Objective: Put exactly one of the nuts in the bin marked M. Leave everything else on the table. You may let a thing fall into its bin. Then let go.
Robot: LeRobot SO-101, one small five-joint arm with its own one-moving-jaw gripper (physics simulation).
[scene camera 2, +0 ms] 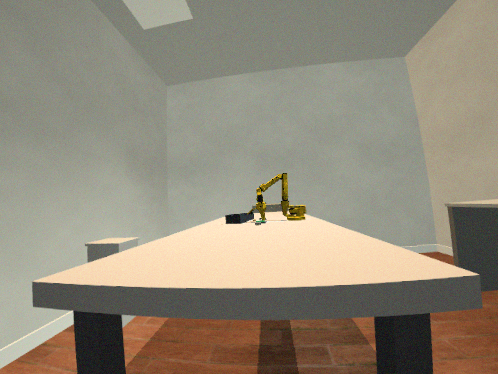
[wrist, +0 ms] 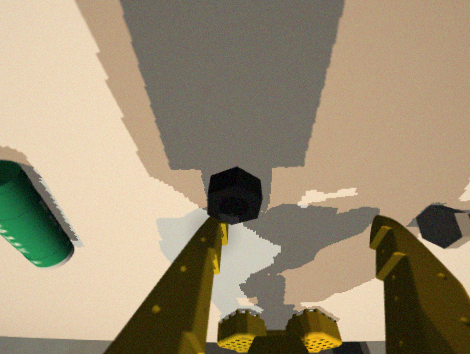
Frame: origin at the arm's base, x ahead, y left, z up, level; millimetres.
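Seen in the pictures: hand, tool point: (scene camera 2: 263, 220) (wrist: 227, 223); arm's base, link origin: (scene camera 2: 292, 219) (wrist: 275, 317).
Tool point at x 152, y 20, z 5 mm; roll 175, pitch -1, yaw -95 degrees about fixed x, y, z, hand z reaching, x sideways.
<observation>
Pixels of each thing's top centre, then the offset from my tool point to it. Level surfaces: height alone.
- black hexagonal nut, top centre: (wrist: 234, 207) 13 mm ahead, 4 mm right, 4 mm up
- green cylinder, top centre: (wrist: 13, 242) 9 mm ahead, 73 mm left, 9 mm up
- dark hexagonal bolt head, top centre: (wrist: 459, 243) 8 mm back, 76 mm right, 8 mm up
- table, surface height: 5 mm down
A black hexagonal nut (wrist: 235, 195) lies on the table in the wrist view, at the tip of the left jaw and a little beyond it, left of the middle of the gap. My gripper (wrist: 300, 222) (scene camera 2: 263, 219) is open, with a wide gap between the jaws and nothing held. In the scene view it is low over the table. The dark bins (scene camera 2: 239, 218) stand left of the gripper in the scene view; their letters cannot be read, so I cannot tell which is M.
A green cylinder (wrist: 37, 220) lies at the left in the wrist view. A dark hexagonal bolt head (wrist: 439, 226) lies just right of the right jaw. In the scene view, small items (scene camera 2: 258, 222) lie near the gripper on the table (scene camera 2: 250, 260).
</observation>
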